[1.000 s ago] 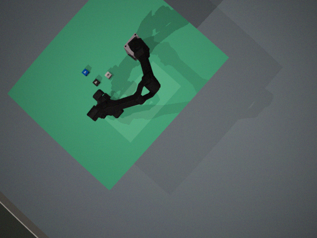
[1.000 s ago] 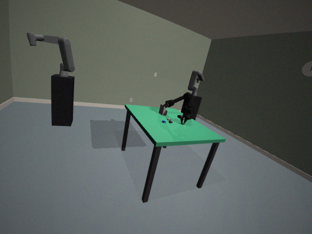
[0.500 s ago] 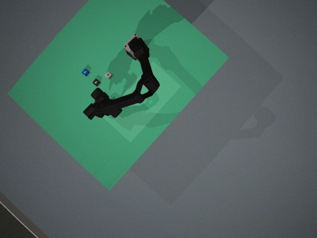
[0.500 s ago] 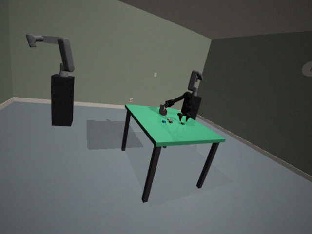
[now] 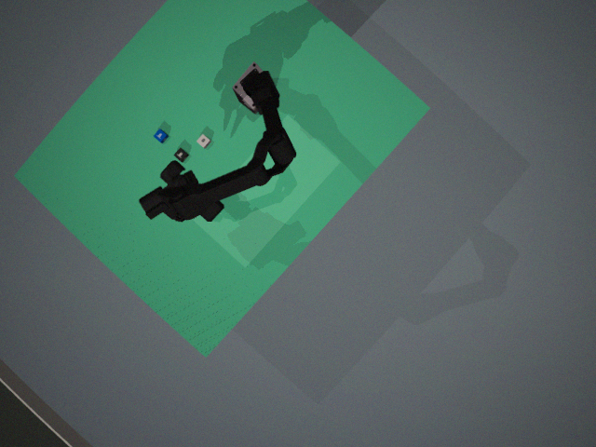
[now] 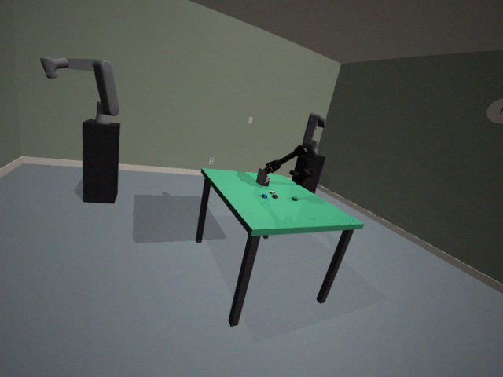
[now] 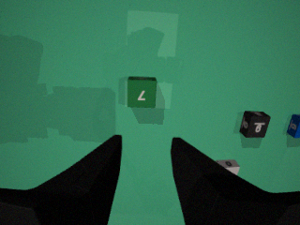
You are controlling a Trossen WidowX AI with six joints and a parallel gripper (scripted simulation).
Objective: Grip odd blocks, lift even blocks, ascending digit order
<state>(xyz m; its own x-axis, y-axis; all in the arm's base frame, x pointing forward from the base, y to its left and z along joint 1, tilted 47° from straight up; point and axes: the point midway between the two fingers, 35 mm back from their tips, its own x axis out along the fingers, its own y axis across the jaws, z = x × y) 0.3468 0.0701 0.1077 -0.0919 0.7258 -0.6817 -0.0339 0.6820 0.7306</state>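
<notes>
Now: the black block 30 mm behind my gripper tip, 160 mm to the right of it and 120 mm below it. The rest, counted from my gripper tip: white block: 110 mm behind, 140 mm to the right, 120 mm below; blue block: 30 mm behind, 250 mm to the right, 120 mm below; green block: 120 mm below.
</notes>
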